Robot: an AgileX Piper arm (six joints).
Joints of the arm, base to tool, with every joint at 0 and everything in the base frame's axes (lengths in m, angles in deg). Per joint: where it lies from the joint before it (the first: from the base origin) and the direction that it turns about. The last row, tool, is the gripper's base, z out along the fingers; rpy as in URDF.
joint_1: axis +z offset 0 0 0.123
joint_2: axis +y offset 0 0 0
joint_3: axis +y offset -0.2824 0 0.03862
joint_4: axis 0.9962 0 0.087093 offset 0.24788 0 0.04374
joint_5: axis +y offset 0 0 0
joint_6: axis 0.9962 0 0.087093 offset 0.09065 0 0.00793
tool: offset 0 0 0 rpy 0 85.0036 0
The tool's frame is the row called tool.
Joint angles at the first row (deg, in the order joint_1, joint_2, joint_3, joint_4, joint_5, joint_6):
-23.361 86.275 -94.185 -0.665 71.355 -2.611
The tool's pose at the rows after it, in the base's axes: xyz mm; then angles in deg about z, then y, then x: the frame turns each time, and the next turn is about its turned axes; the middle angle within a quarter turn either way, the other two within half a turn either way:
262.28 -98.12 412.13 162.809 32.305 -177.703
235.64 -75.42 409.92 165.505 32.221 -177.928
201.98 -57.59 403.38 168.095 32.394 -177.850
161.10 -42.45 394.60 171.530 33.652 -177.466
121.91 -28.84 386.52 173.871 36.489 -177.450
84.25 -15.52 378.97 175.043 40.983 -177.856
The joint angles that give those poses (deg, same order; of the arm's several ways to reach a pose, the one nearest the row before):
-20.306 80.805 -89.578 -0.665 71.398 -2.421
-17.594 74.284 -83.180 -0.440 71.615 -2.483
-15.915 66.628 -75.780 0.001 71.691 -3.385
-15.513 57.416 -67.999 1.447 71.873 -6.310
-15.516 48.158 -61.672 3.193 72.080 -8.529
-15.513 38.688 -56.623 5.018 72.196 -9.515

